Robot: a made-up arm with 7 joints. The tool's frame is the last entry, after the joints.
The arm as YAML. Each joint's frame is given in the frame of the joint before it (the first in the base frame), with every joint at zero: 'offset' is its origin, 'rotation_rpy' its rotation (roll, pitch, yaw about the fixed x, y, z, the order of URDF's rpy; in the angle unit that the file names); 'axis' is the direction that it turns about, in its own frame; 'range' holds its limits. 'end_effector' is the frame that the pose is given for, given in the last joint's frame.
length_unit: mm
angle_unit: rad
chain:
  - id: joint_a
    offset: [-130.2, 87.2, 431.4]
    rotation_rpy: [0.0, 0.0, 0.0]
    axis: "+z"
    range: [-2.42, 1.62]
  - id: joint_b
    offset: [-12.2, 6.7, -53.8]
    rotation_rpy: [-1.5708, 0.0, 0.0]
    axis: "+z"
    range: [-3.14, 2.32]
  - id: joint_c
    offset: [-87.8, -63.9, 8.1]
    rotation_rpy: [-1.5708, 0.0, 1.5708]
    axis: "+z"
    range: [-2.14, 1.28]
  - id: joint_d
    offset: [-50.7, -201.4, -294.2]
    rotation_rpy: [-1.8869, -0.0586, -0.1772]
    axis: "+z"
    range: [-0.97, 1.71]
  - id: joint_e
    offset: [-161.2, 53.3, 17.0]
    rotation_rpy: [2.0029, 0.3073, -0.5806]
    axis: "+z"
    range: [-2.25, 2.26]
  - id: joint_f
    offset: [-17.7, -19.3, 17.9]
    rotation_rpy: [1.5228, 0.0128, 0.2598]
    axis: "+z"
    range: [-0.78, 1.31]
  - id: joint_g
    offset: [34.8, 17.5, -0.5]
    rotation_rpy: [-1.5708, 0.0, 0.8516]
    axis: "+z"
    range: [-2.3, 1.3]
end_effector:
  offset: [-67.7, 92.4, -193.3]
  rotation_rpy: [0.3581, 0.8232, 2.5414]
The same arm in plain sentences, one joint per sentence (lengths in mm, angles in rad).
The arm has seven revolute joints in a row. What follows holds with every joint at zero, and every direction is one of the base frame's.
The first joint sits 130.2 mm along -x and 87.2 mm along +y and 431.4 mm along +z from the base frame's origin and rotates about +z, from -2.42 to 1.62 rad.
The second joint sits 12.2 mm along -x and 6.7 mm along +y and 53.8 mm along -z from the first joint and rotates about +y, from -3.14 to 2.32 rad.
The third joint sits 87.8 mm along -x and 8.1 mm along +y and 63.9 mm along +z from the second joint and rotates about -x, from -2.14 to 1.28 rad.
The fourth joint sits 294.2 mm along +x and 201.4 mm along +y and 50.7 mm along +z from the third joint and rotates about the direction (0.31029, -0.932369, -0.185494), from -0.97 to 1.71 rad.
The fifth joint sits 65.3 mm along +x and 27.4 mm along -y and 155.3 mm along +z from the fourth joint and rotates about the direction (-0.742984, 0.047999, 0.667586), from -2.25 to 2.26 rad.
The sixth joint sits 2 mm along +x and 14.9 mm along +y and 27.9 mm along +z from the fifth joint and rotates about the direction (0, 1, -0.0001), from -0.78 to 1.31 rad.
The seventh joint sits 36.1 mm along -x and 0.5 mm along -y and 14.7 mm along -z from the sixth joint and rotates about the direction (0, 0.0001, 1), from -2.3 to 1.3 rad.
The tool frame, which is the frame that the pose is given for, sits 67.7 mm along +x and 92.4 mm along -y and 193.3 mm along -z from the seventh joint; its axes are the base frame's turned by roll 0.358, pitch 0.8231 and yaw -0.6002 rad (as in URDF: about the fixed x, then y, then z).

